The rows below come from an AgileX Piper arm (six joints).
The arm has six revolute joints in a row. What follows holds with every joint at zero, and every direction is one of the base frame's.
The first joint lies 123 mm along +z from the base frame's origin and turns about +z.
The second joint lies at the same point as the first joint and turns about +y.
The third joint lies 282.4 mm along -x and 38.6 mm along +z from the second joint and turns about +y.
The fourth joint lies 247.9 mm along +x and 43.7 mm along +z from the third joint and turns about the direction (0.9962, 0, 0.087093).
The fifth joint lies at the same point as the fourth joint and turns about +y.
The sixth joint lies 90.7 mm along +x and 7.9 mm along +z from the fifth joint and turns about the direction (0.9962, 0, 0.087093).
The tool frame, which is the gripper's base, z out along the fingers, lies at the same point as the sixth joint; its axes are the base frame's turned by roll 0, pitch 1.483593 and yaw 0 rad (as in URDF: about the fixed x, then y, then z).
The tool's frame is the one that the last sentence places.
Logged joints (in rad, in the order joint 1, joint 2, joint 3, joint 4, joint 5, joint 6), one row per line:
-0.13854, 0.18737, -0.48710, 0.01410, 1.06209, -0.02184
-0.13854, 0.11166, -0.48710, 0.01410, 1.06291, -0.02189
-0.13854, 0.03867, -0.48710, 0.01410, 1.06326, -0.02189
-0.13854, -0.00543, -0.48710, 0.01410, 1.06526, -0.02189
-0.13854, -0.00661, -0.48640, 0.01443, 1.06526, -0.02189
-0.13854, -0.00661, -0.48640, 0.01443, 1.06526, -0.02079
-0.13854, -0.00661, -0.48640, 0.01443, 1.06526, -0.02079
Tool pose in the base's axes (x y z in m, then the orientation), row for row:
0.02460, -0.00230, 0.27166, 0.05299, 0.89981, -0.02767, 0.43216
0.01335, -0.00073, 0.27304, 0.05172, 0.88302, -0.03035, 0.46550
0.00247, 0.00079, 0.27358, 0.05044, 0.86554, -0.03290, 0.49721
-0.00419, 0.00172, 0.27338, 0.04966, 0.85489, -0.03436, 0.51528
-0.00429, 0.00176, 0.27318, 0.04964, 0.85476, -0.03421, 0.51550
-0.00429, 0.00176, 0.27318, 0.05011, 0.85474, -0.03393, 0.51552
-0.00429, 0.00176, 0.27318, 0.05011, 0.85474, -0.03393, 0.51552
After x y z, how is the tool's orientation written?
As a quaternion, x y z w.
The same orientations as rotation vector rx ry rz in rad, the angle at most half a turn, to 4 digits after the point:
0.1321, 2.2429, -0.0690
0.1270, 2.1682, -0.0745
0.1221, 2.0958, -0.0797
0.1193, 2.0538, -0.0825
0.1192, 2.0533, -0.0822
0.1204, 2.0532, -0.0815
0.1204, 2.0532, -0.0815

